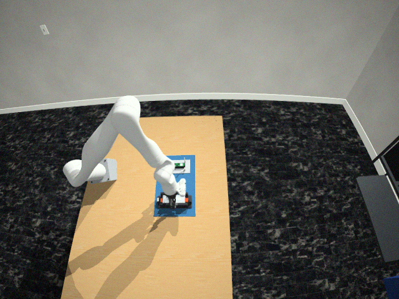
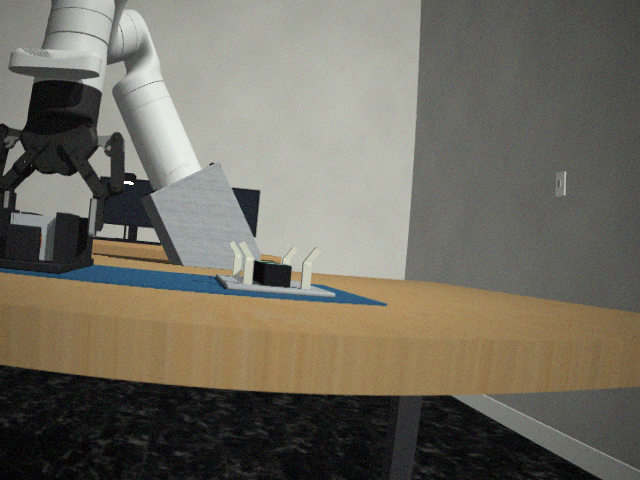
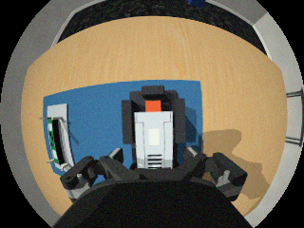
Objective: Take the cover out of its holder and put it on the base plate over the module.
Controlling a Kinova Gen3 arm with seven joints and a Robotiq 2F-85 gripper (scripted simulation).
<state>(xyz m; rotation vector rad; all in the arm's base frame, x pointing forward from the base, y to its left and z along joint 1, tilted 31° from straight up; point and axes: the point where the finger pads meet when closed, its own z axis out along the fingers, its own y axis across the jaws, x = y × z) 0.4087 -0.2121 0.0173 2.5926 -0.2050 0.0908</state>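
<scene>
My hand is 1 cm above the cover.
</scene>
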